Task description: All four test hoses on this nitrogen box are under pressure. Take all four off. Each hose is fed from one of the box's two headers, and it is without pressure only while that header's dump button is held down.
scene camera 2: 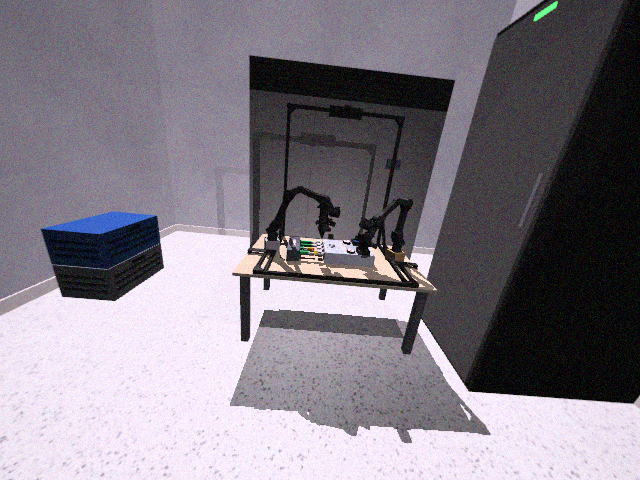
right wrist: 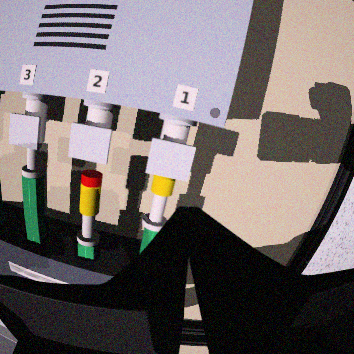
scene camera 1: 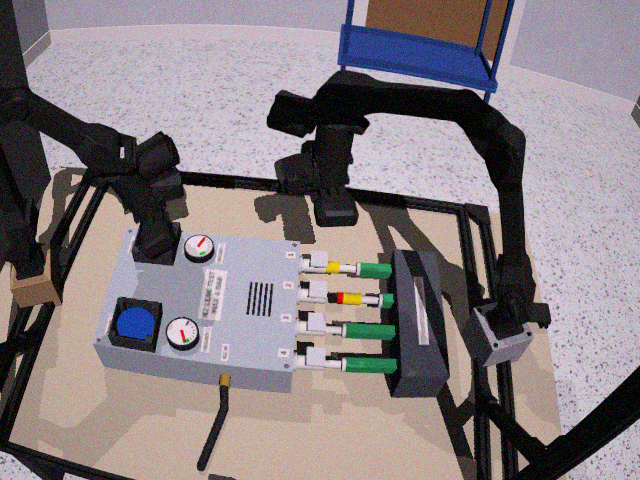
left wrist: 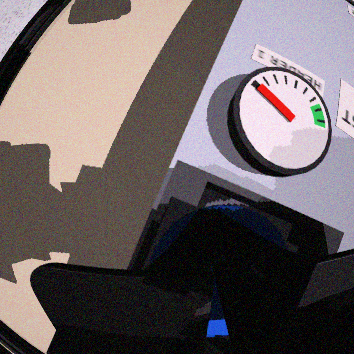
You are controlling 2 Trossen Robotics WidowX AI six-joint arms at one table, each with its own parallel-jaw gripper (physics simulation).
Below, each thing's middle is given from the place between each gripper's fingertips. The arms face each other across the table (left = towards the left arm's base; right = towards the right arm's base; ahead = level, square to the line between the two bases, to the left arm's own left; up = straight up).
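Labels:
My right gripper, measured from the dark block [scene camera 1: 420, 346]: 190 mm to the left of it, 130 mm above it, 100 mm past it. The block, measured from my left hand: 470 mm to the right of it, 50 mm below it, 100 mm behind it.

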